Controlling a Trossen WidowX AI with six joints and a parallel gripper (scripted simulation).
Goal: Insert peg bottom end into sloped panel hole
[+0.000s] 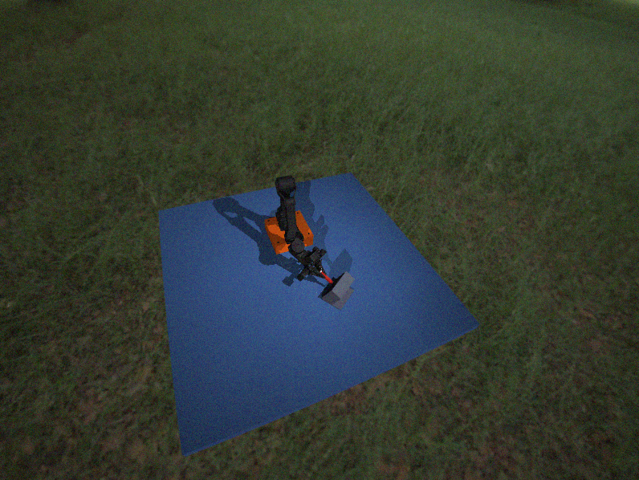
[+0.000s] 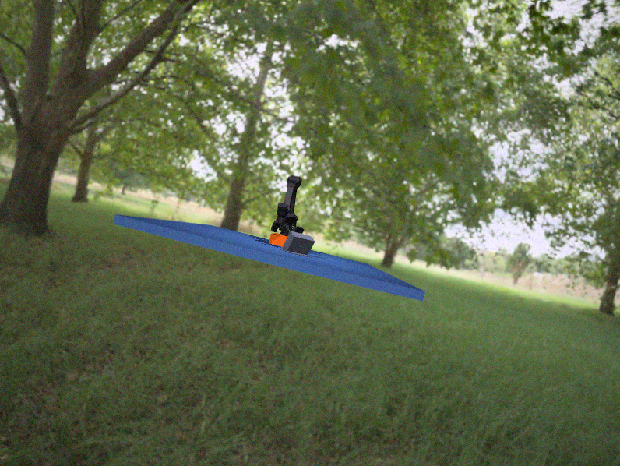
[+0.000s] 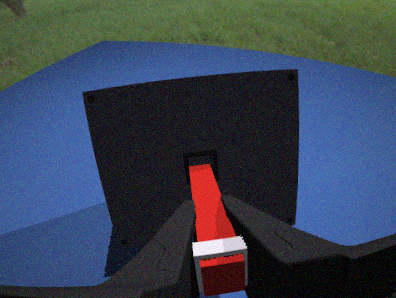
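Now: gripper tip 1 cm to the left of the square peg, 1 cm below it and 1 cm past it. From my gripper tip the other things lie so: grey sloped panel (6 cm ahead, 4 cm to the left, 3 cm below).
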